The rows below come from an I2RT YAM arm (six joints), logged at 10 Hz.
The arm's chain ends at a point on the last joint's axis. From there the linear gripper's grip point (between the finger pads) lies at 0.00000 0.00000 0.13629 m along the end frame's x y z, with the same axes.
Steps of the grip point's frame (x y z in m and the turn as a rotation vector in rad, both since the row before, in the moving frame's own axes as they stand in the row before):
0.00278, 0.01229, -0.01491, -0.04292, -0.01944, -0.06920
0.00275, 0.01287, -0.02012, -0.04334, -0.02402, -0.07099
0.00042, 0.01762, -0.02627, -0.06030, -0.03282, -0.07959
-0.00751, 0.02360, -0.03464, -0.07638, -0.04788, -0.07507
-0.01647, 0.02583, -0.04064, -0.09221, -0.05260, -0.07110
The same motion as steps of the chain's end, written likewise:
0.00522, 0.00636, -0.01476, -0.04292, -0.01944, -0.06920
0.00581, 0.00685, -0.01995, -0.04334, -0.02402, -0.07099
0.00456, 0.00924, -0.02595, -0.06030, -0.03282, -0.07959
-0.00139, 0.01297, -0.03409, -0.07638, -0.04788, -0.07507
-0.00977, 0.01304, -0.03987, -0.09221, -0.05260, -0.07110

